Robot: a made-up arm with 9 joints.
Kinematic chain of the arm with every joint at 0, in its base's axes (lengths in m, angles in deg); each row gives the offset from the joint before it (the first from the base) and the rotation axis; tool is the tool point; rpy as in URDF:
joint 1: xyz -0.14 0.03 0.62 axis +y
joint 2: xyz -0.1 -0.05 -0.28 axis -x
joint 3: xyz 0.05 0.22 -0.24 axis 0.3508 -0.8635 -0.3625
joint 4: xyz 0 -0.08 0.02 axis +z
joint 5: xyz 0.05 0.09 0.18 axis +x
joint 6: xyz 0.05 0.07 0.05 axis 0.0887 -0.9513 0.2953
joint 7: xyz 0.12 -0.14 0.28 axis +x
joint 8: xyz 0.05 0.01 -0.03 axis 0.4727 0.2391 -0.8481
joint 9: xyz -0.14 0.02 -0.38 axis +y
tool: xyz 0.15 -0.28 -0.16 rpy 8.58 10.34 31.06
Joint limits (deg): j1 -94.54..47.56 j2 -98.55..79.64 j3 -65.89..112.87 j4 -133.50..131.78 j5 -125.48..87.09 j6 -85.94..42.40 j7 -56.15..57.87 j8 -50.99..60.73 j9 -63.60..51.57
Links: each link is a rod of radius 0.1 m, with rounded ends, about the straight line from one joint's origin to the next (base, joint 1, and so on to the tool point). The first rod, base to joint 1, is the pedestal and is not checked.
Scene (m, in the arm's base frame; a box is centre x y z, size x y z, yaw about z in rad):
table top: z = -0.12
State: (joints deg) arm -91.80 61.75 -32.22 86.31 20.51 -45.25 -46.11 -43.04 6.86
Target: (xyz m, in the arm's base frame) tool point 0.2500 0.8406 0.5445
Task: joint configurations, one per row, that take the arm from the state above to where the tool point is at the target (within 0.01 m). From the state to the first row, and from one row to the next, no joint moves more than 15 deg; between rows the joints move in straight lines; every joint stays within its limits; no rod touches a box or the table.
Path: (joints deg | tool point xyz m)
1: -85.60 56.40 -20.76 93.25 9.87 -40.66 -48.62 -41.06 5.19 | 0.9637 0.0824 1.0205
2: -79.39 51.05 -9.29 100.20 -0.77 -36.07 -51.13 -39.09 3.52 | 0.8356 0.4330 0.9168
3: -73.19 45.70 2.17 107.14 -11.41 -31.48 -53.64 -37.11 1.86 | 0.5822 0.7015 0.7496
4: -66.99 40.35 13.63 114.09 -22.05 -26.88 -56.15 -35.13 0.19 | 0.2501 0.8406 0.5445

